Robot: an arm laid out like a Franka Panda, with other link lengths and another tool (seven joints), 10 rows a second.
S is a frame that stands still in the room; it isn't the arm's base.
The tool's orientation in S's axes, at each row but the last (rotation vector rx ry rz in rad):
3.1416 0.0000 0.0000
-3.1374 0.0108 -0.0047
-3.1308 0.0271 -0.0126
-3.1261 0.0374 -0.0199
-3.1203 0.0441 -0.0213
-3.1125 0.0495 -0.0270
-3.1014 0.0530 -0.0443
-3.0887 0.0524 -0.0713
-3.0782 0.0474 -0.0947
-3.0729 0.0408 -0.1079
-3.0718 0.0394 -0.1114
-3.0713 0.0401 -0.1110
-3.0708 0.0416 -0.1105
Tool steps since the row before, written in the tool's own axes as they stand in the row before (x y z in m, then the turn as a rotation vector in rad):
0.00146 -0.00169 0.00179 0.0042 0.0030 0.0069
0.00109 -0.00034 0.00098 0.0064 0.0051 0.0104
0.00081 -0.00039 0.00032 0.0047 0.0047 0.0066
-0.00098 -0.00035 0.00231 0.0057 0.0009 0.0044
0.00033 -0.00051 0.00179 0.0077 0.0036 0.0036
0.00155 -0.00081 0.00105 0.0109 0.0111 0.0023
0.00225 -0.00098 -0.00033 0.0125 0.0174 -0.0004
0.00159 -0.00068 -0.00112 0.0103 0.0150 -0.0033
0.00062 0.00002 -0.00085 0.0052 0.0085 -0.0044
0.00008 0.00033 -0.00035 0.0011 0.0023 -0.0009
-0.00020 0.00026 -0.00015 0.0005 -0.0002 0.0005
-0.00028 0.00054 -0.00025 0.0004 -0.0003 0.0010
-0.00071 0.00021 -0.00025 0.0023 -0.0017 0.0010
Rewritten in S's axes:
0.00146 0.00169 -0.00179 0.0042 -0.0030 -0.0069
0.00110 0.00034 -0.00098 0.0064 -0.0051 -0.0104
0.00082 0.00038 -0.00031 0.0047 -0.0047 -0.0066
-0.00094 0.00041 -0.00232 0.0057 -0.0010 -0.0043
0.00037 0.00054 -0.00177 0.0076 -0.0037 -0.0036
0.00159 0.00079 -0.00100 0.0106 -0.0114 -0.0024
0.00227 0.00089 0.00043 0.0119 -0.0178 0.0001
0.00156 0.00057 0.00122 0.0096 -0.0155 0.0030
0.00056 -0.00009 0.00088 0.0047 -0.0089 0.0042
0.00005 -0.00035 0.00033 0.0010 -0.0024 0.0008
-0.00022 -0.00026 0.00012 0.0005 0.0002 -0.0004
-0.00031 -0.00055 0.00019 0.0005 0.0004 -0.0009
-0.00073 -0.00021 0.00018 0.0024 0.0017 -0.0007

